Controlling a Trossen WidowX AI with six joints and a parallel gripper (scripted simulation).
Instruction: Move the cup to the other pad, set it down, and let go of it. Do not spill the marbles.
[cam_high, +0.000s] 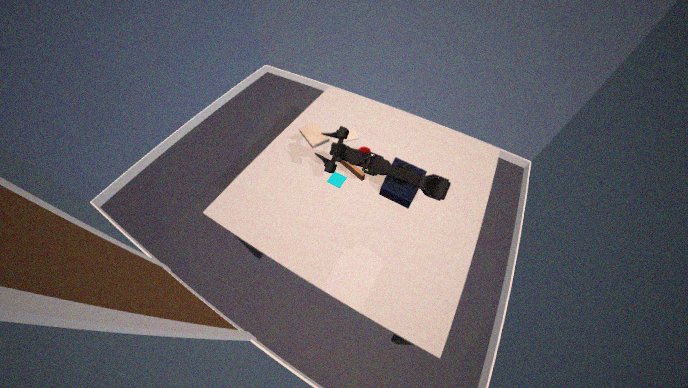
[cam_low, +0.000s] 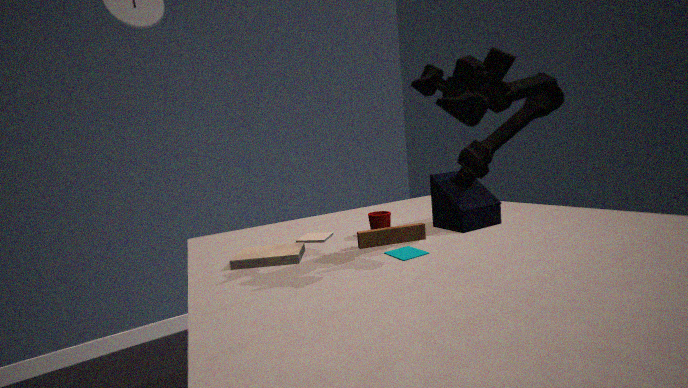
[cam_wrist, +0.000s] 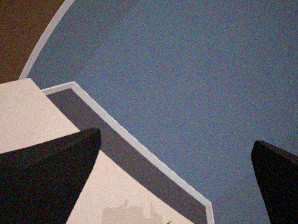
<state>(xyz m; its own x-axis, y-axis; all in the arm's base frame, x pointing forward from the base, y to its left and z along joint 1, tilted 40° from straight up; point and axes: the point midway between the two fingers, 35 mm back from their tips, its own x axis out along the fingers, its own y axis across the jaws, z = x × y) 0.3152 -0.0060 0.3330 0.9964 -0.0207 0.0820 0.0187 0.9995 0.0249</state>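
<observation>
Right now the red cup is 34 cm below my gripper tip, 32 cm to the right of it and 9 cm behind it. The rest, counted from my gripper tip: brown block (37 cm below, 22 cm to the right, 5 cm behind).
</observation>
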